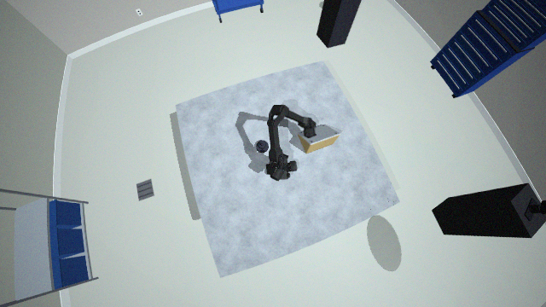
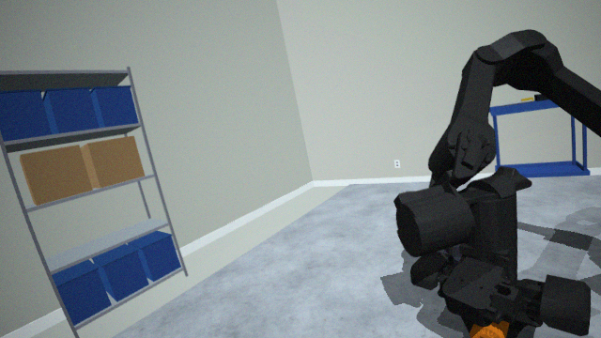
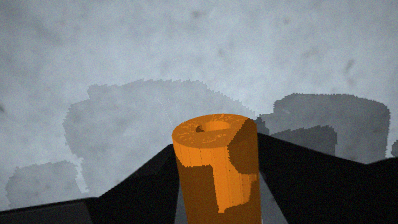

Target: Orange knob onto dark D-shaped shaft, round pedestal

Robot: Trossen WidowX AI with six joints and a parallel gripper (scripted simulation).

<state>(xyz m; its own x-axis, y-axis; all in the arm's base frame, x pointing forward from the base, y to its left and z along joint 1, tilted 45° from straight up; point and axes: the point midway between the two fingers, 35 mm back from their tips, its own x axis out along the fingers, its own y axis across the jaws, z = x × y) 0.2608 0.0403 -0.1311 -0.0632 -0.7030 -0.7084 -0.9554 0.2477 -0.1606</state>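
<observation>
Now: the orange knob 10 mm to the right of my gripper tip and 10 mm above it. From my gripper tip the other things lie so: pedestal: 200 mm to the right, 40 mm ahead, 20 mm above.
</observation>
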